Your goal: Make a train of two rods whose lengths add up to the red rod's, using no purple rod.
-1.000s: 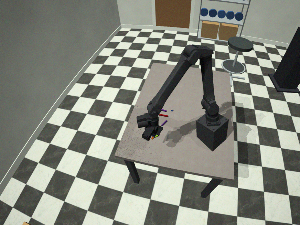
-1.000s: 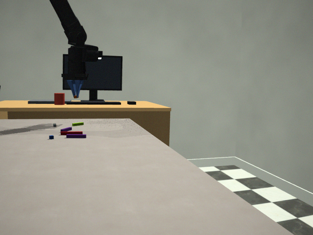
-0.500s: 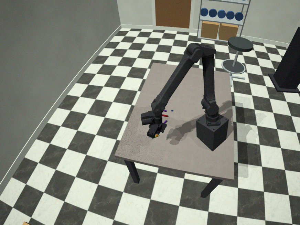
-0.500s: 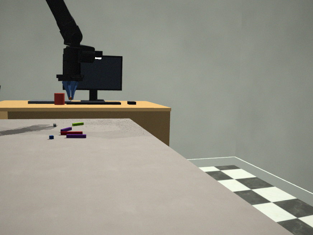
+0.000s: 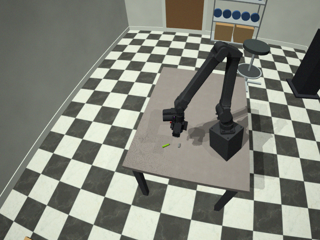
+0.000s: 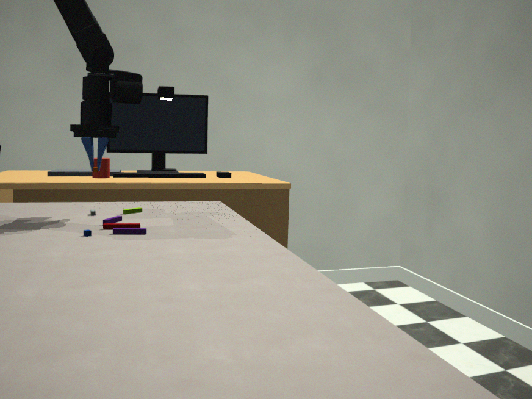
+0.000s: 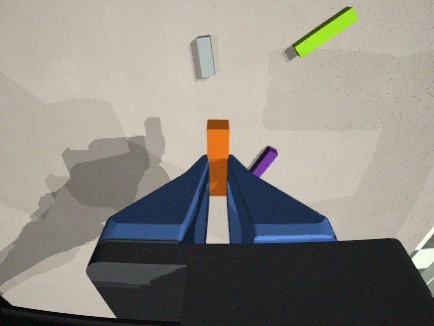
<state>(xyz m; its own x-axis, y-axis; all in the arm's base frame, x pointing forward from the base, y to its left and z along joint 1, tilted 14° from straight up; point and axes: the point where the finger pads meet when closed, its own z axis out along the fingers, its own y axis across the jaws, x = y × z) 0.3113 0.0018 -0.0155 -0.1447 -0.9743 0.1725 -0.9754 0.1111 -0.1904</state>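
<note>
The grey rod is 10 cm below my hand and 3 cm to the left of it. Round my hand: lime rod: 10 cm below, 9 cm ahead, 4 cm to the left; then orange rod: 1 cm to the left; then purple rod: 10 cm below, 9 cm to the right, 3 cm ahead.
</note>
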